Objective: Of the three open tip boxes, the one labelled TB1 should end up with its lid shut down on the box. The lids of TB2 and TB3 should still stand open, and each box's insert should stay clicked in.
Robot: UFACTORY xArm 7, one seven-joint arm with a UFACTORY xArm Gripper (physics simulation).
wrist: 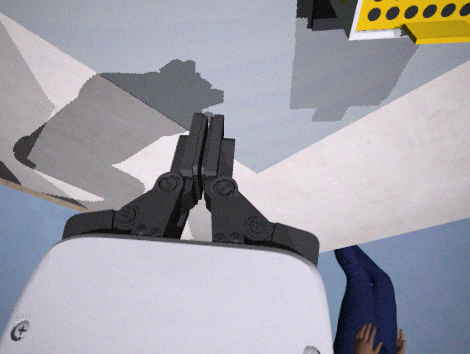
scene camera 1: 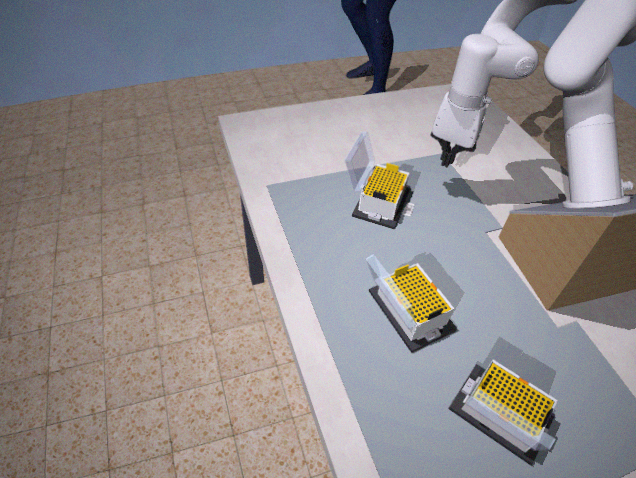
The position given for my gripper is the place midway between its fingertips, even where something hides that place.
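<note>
Looking at the scene, I find a yellow insert (scene camera 1: 426, 302), another yellow insert (scene camera 1: 505, 388) and a further yellow insert (scene camera 1: 385, 184). There is a clear lid (scene camera 1: 359, 161) too, and I also see a clear lid (scene camera 1: 383, 280) and yet another clear lid (scene camera 1: 514, 424). A grey mat (wrist: 282, 87) is visible to me, as is my gripper (wrist: 210, 132).
</note>
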